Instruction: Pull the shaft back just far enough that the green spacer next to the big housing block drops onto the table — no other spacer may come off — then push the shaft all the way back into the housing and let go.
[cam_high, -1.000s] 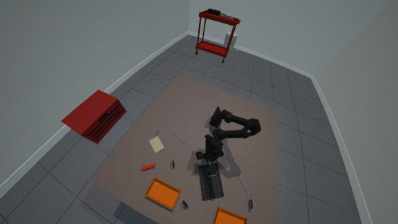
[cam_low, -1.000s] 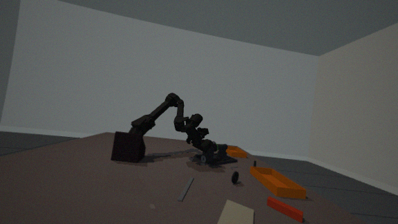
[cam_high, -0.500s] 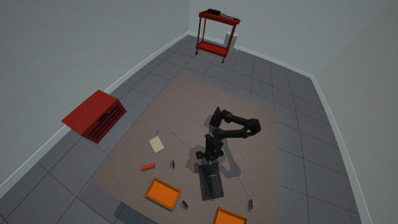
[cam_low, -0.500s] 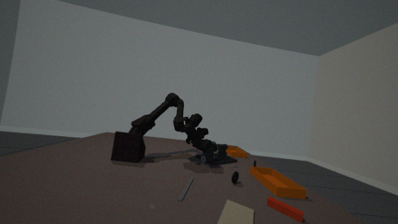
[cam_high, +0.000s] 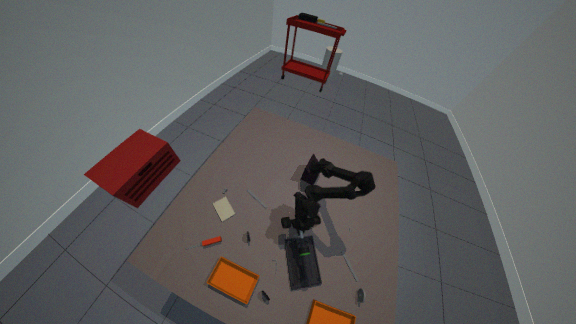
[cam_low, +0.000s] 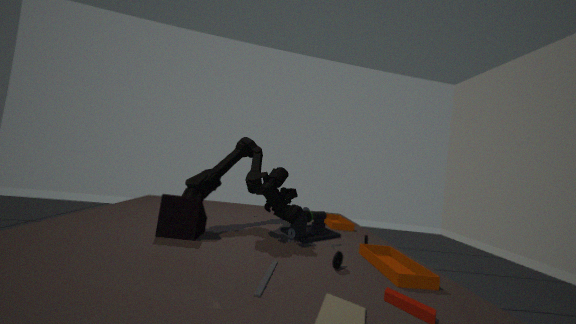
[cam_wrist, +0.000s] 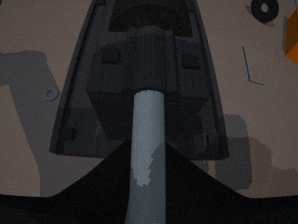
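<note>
The green spacer lies 70 mm ahead of my gripper tip, 50 mm to the left of it and 20 mm above it. Round my gripper tip: pale grey shaft: 20 mm ahead, 20 mm to the left, 20 mm above; then beige card: 80 mm ahead, 430 mm to the right, 50 mm below.
</note>
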